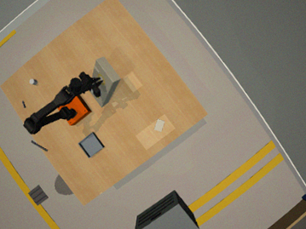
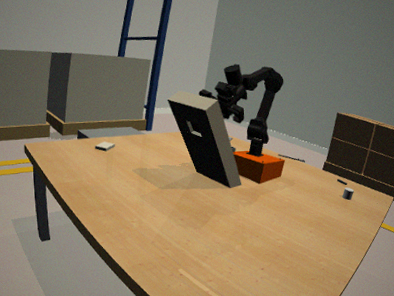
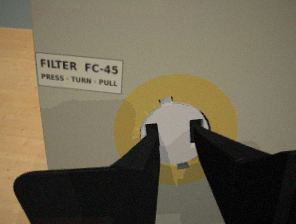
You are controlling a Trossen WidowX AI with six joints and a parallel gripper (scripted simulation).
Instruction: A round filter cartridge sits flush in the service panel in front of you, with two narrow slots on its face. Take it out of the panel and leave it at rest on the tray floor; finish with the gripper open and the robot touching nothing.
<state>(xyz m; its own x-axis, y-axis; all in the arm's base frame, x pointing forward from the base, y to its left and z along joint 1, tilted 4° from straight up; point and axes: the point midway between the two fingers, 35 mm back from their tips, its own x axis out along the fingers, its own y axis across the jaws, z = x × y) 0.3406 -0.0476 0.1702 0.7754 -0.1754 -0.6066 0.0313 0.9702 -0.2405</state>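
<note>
Now: the round pale cartridge 1 cm below my gripper tip and 1 cm ahead of it. The rest, counted from my gripper tip: grey service panel: 8 cm below, 3 cm behind, 1 cm to the left; then white block: 50 cm to the right, 24 cm below, 3 cm ahead; then grey tray: 46 cm behind, 23 cm below, 21 cm to the right.
</note>
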